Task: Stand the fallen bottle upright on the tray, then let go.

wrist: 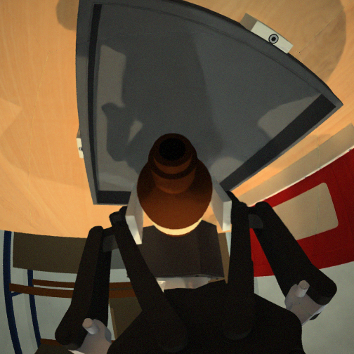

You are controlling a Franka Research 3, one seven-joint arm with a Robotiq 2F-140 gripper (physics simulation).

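Note:
The brown bottle (174, 195) has its dark mouth turned up toward the camera and looks upright, at the near side of the grey tray (86, 100). A pale band shows at the lower edge of its body. Its base is hidden, so its contact with the tray cannot be seen. My gripper (173, 189) is shut on the bottle, with one light finger pad against each side of its body.
The tray has raised dark walls. A white block with a round mark (273, 38) is at its far right edge, and a similar one (80, 145) is at its left edge. A red panel (345, 200) lies at the right. Blue and brown bars show at the lower left.

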